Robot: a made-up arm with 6 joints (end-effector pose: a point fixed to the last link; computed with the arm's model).
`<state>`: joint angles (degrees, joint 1 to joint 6).
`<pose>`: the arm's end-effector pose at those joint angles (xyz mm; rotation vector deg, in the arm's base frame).
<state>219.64 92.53 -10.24 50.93 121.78 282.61</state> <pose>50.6 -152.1 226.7 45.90 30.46 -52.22</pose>
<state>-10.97 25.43 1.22 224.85 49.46 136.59</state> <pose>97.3 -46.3 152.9 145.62 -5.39 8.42</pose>
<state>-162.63 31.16 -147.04 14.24 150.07 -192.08</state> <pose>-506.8 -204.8 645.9 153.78 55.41 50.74</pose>
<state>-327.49 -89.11 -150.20 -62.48 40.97 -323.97</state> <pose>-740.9 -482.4 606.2 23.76 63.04 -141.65</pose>
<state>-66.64 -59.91 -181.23 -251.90 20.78 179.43</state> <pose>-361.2 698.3 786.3 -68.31 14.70 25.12</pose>
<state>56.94 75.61 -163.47 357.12 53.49 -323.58</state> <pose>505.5 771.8 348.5 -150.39 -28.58 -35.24</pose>
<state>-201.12 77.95 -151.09 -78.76 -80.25 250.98</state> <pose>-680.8 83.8 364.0 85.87 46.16 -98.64</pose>
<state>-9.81 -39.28 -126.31 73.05 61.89 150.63</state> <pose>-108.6 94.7 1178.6 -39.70 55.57 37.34</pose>
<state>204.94 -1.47 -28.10 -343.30 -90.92 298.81</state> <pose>-338.6 -109.8 662.2 30.07 -54.71 -41.60</pose>
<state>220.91 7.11 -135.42 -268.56 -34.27 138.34</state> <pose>-410.0 -111.2 1003.4 55.17 -40.81 -95.30</pose>
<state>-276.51 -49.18 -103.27 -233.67 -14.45 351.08</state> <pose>118.6 -52.9 1024.7 -31.22 21.57 17.32</pose>
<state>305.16 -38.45 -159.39 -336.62 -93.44 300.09</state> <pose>-305.3 333.6 807.0 -117.40 -23.39 63.35</pose>
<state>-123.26 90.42 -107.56 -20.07 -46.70 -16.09</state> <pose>-355.8 -663.2 -9.8 88.59 -80.29 31.21</pose>
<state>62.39 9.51 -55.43 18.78 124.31 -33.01</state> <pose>86.9 300.3 397.1 94.42 100.06 -115.92</pose>
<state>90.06 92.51 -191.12 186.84 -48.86 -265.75</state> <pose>-23.8 749.9 156.4 -8.57 -155.63 -71.84</pose>
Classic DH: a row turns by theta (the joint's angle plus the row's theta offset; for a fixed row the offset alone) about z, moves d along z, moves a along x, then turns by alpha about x. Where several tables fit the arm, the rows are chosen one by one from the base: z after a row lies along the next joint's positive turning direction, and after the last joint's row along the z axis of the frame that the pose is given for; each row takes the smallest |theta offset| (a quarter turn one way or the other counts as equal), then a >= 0, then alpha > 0; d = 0 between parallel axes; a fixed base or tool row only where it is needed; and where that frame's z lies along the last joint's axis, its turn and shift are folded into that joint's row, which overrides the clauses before.
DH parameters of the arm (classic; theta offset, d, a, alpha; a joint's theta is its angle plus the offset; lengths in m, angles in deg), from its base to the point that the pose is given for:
joint 1: 0 0.3191 0 -90
joint 2: -79.35 0 0.415 0
joint 3: 79.35 0 0.0727 -90
joint 4: 0 0.3214 0 90
joint 5: 0 0 0.1194 -90
joint 6: 0 0.1524 0 0

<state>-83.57 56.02 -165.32 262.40 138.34 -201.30</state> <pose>-118.3 -636.7 670.7 -91.55 -43.80 33.28</pose>
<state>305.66 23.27 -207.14 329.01 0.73 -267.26</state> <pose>64.6 13.7 1126.0 3.07 -3.85 -172.51</pose>
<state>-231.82 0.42 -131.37 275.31 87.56 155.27</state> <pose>-118.9 388.3 1064.1 -79.55 48.69 -23.18</pose>
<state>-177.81 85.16 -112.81 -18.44 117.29 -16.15</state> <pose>-485.4 41.6 -89.7 -20.25 86.93 8.53</pose>
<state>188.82 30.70 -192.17 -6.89 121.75 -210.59</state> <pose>-493.0 -53.1 918.0 -152.33 -46.09 55.19</pose>
